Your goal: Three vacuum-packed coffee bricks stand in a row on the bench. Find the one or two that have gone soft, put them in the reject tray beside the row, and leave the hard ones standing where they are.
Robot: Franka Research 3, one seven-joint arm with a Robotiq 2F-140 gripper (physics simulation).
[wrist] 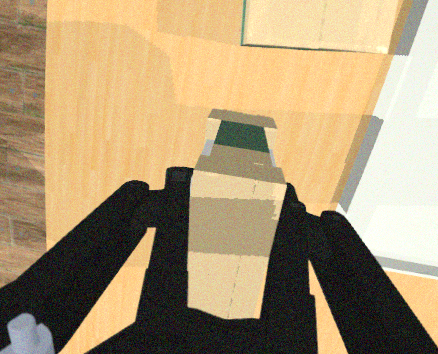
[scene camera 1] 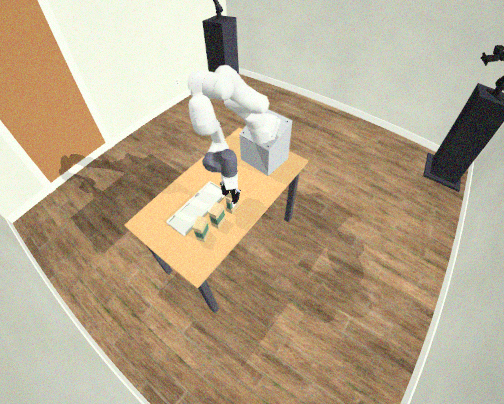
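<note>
My gripper [scene camera 1: 231,200] [wrist: 236,164] is shut on the coffee brick nearest the robot base [scene camera 1: 229,205] [wrist: 230,225]. This cream brick with a dark green band is upright, and its sides look pinched inward between the finger pads in the wrist view. Whether its base touches the bench is unclear. The middle brick [scene camera 1: 217,215] [wrist: 320,25] stands apart from it, partly cut off in the wrist view. The far brick [scene camera 1: 201,230] stands at the other end of the row. The white reject tray [scene camera 1: 196,207] [wrist: 410,150] lies beside the row, with no brick visible in it.
The wooden bench [scene camera 1: 200,265] [wrist: 110,125] carries the row and the tray. The arm's grey base box [scene camera 1: 265,150] stands at the bench's back end. The tray's raised rim runs close to the held brick on the right of the wrist view.
</note>
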